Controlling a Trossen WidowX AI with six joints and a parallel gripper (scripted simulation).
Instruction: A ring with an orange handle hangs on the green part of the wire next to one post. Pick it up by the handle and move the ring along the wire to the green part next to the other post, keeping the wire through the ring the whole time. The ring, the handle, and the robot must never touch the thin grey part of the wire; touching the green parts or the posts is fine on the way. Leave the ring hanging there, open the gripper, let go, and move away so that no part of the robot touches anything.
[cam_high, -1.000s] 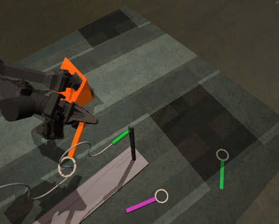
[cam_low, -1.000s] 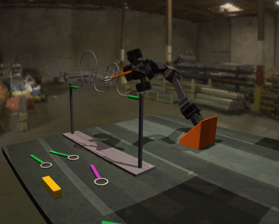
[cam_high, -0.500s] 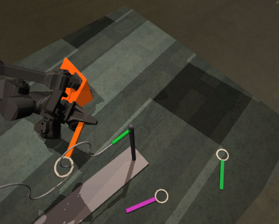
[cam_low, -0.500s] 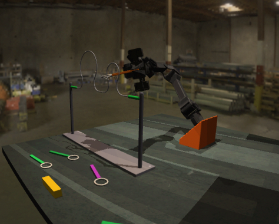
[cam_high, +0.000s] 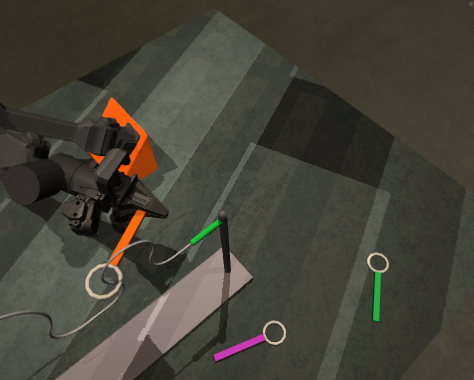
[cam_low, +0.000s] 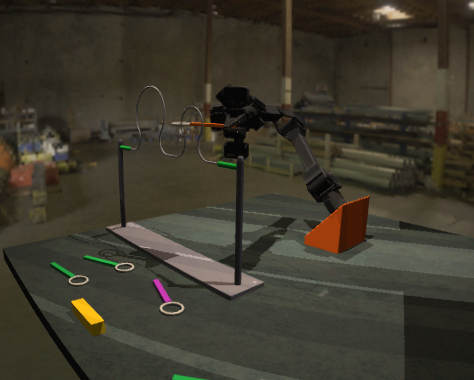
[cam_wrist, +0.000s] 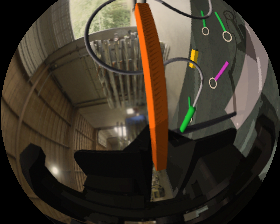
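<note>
Now: the orange-handled ring 100 mm to the right of my gripper tip, 10 mm ahead of it and 10 mm above it. The rest, counted from my gripper tip: green-handled ring 360 mm to the left, 360 mm below, 280 mm ahead; yellow block 390 mm ahead, 350 mm below, 30 mm to the left; magenta-handled ring 360 mm below, 200 mm ahead, 40 mm to the left.
</note>
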